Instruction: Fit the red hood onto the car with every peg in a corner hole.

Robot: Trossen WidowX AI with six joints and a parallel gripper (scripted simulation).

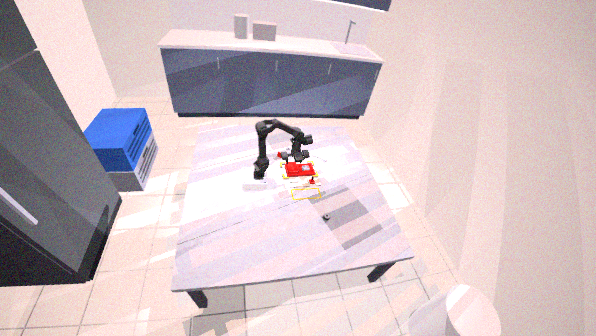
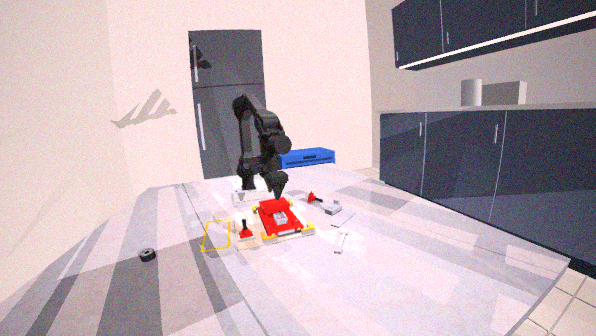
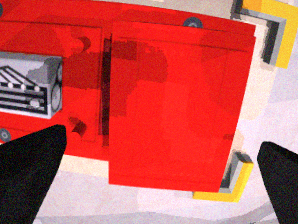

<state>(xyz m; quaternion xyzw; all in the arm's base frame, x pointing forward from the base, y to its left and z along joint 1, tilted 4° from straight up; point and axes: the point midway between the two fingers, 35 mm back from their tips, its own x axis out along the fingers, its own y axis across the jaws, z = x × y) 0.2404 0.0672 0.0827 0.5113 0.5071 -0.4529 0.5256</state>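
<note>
Right now the red hood is 10 mm behind my gripper tip and 30 mm below it. The rest, counted from my gripper tip: black ring (140 mm ahead, 400 mm to the right, 70 mm below); then engine block (90 mm ahead, 50 mm below).
</note>
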